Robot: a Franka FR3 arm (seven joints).
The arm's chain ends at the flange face. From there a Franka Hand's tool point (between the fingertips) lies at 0.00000 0.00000 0.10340 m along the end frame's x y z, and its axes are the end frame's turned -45 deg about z.
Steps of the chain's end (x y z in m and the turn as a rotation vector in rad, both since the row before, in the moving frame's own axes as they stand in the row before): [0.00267, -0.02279, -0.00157, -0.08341, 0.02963, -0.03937]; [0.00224, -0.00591, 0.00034, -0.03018, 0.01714, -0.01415]
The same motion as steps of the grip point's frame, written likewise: [0.01424, -0.00590, -0.00197, -0.07993, -0.03803, -0.03937]; [0.00483, 0.00087, 0.00028, -0.03346, -0.00922, -0.01415]
